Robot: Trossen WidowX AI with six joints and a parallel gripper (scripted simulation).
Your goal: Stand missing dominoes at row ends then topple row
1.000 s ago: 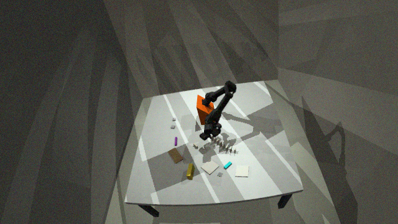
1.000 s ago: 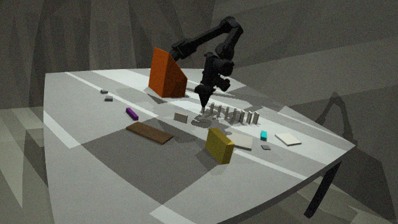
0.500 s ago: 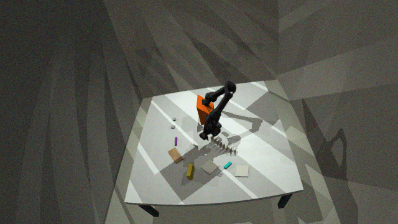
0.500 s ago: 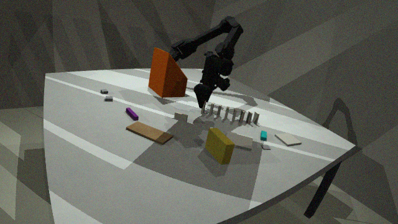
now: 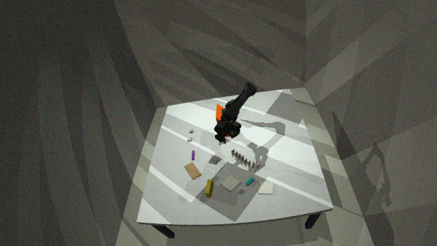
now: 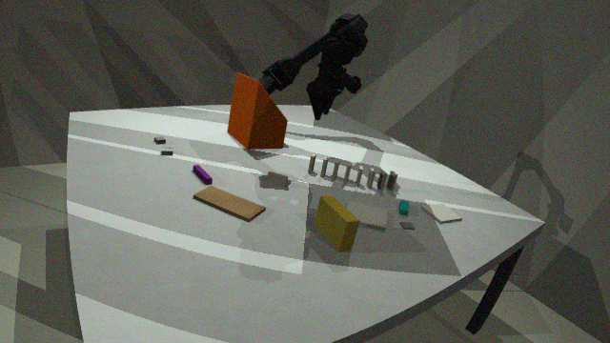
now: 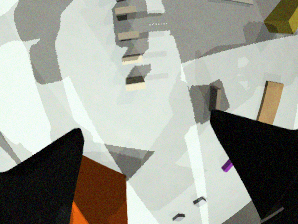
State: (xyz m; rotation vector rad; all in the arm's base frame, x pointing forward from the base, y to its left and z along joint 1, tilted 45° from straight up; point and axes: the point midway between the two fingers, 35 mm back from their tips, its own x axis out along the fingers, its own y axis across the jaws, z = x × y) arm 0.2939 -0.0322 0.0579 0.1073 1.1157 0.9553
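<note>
My gripper tip is 310 mm to the left of the brown board, 150 mm above it and 100 mm short of it. From my gripper tip the other things lie so: purple bar 310 mm to the right, 150 mm below, 40 mm behind; then yellow block 290 mm ahead, 180 mm to the right, 120 mm below; then teal piece 270 mm ahead, 150 mm below, 90 mm to the left.
</note>
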